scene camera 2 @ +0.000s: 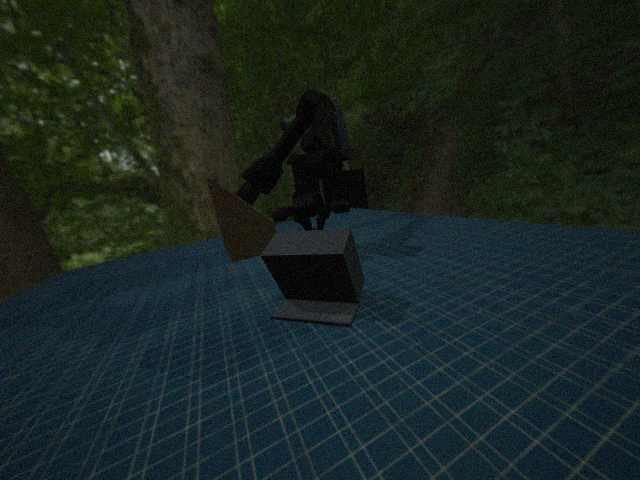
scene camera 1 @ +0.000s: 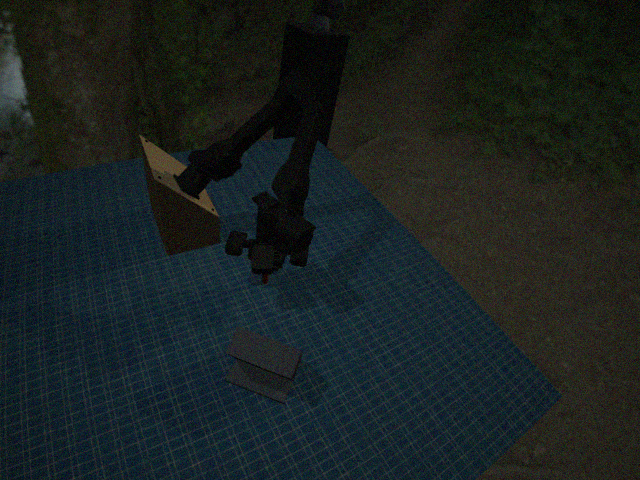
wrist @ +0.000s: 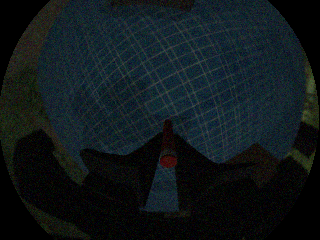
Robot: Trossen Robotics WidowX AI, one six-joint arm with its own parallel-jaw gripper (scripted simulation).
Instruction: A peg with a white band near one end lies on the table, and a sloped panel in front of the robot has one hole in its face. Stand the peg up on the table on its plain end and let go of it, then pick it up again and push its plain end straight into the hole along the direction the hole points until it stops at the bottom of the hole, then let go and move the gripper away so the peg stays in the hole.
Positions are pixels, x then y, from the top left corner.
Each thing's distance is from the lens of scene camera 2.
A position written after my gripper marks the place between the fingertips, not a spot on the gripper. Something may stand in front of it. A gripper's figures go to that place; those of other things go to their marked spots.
my gripper (scene camera 2: 317, 243): 63 cm
dark grey sloped panel (scene camera 2: 322, 265): 34 cm
